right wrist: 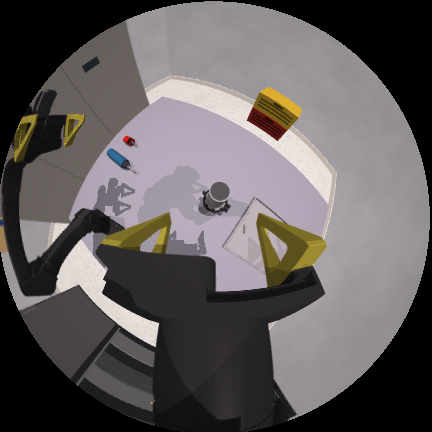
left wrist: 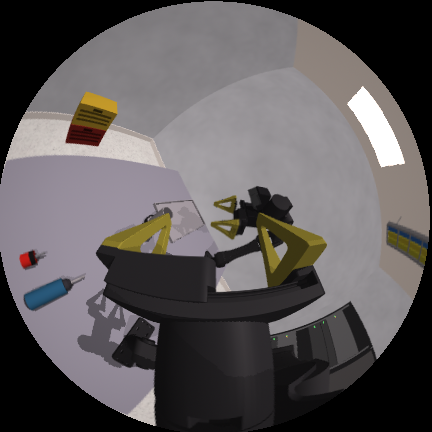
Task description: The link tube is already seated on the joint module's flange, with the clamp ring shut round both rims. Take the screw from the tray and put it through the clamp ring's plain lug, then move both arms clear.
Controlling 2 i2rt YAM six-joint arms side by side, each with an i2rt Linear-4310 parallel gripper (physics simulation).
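Seen in the pictures: left gripper, fingertip midpoint: (left wrist: 213, 217); right gripper, fingertip midpoint: (right wrist: 213, 217) (left wrist: 211, 212); left arm's base at its link origin: (right wrist: 106, 224) (left wrist: 133, 342).
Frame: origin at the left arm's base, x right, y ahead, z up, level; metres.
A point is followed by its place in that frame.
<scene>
The grey link tube (left wrist: 165, 213) (right wrist: 220, 192) {x 0.381, y 0.249, z 0.160 m} stands upright. The black clamp ring (right wrist: 224, 209) {x 0.416, y 0.236, z 0.066 m} is round its lower part; the joint module's flange is hidden and the plain lug cannot be told apart. The pale tray (left wrist: 179, 206) {x 0.716, y 0.261, z 0.004 m} (right wrist: 239, 235) {x 0.510, y 0.186, z 0.004 m} lies beside it. A small grey screw (right wrist: 244, 229) {x 0.516, y 0.212, z 0.010 m} lies in the tray. My right gripper (right wrist: 213, 217) {x 0.379, y 0.175, z 0.303 m} is open and empty, high above the table, with one finger across part of the tray in the right wrist view. My left gripper is open and empty, raised at the left, away from the tube.
A blue-handled tool (left wrist: 46, 294) (right wrist: 118, 157) {x -0.065, y 0.273, z 0.040 m} and a short red-handled tool (left wrist: 28, 259) (right wrist: 129, 140) {x -0.078, y 0.367, z 0.032 m} lie on the mat at the left. A yellow and red drawer box (left wrist: 91, 119) (right wrist: 274, 113) stands at the table's back edge. A black jointed arm (right wrist: 62, 247) {x 0.042, y -0.057, z 0.241 m} shows at the left.
</scene>
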